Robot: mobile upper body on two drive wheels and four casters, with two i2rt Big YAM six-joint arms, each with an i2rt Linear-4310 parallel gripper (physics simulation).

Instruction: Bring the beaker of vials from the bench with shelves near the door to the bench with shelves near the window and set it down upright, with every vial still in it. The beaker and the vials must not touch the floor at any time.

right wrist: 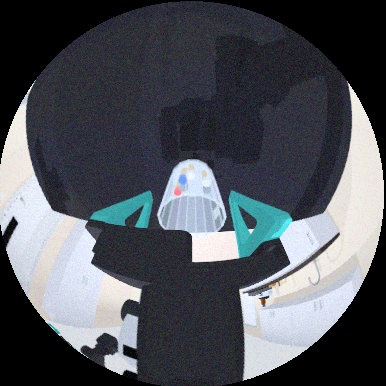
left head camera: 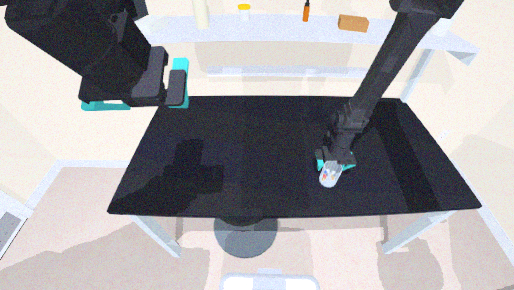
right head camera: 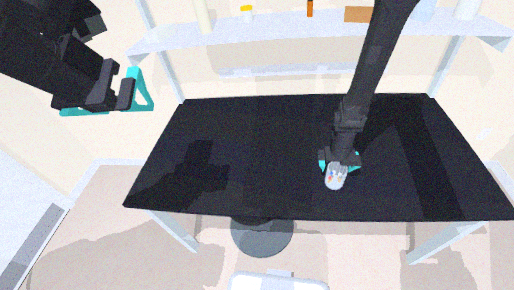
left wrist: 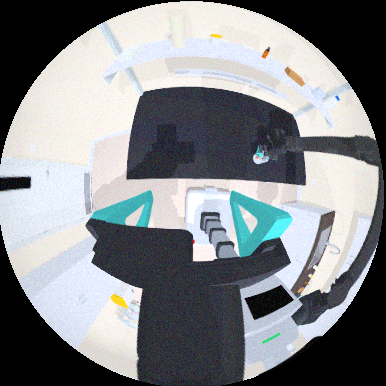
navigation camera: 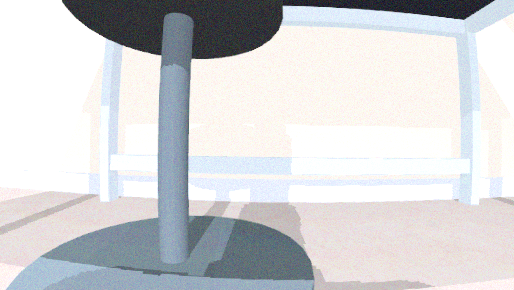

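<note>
The clear beaker (left head camera: 330, 176) (right head camera: 335, 179) (left wrist: 260, 159) (right wrist: 192, 205) stands upright on the black bench top (left head camera: 260, 150) (right head camera: 280, 150) (left wrist: 215, 120) (right wrist: 110, 100), right of its middle in the head views. Several vials with blue, red and white caps show inside it. My right gripper (left head camera: 334, 166) (right head camera: 338, 166) (right wrist: 190, 194) is open, with its teal fingers on either side of the beaker; a gap shows on each side in the right wrist view. My left gripper (left head camera: 142, 95) (right head camera: 114, 102) (left wrist: 190, 194) is open and empty, high at the bench's left.
A shelf (left head camera: 280, 32) (right head camera: 285, 32) behind the bench holds a pale cylinder (left head camera: 201, 14), a yellow-capped jar (left head camera: 244, 12), an orange bottle (left head camera: 306, 13) and a brown box (left head camera: 353, 23). A round stool (left head camera: 245, 242) (right head camera: 261, 240) (navigation camera: 175, 150) stands at the bench's front edge.
</note>
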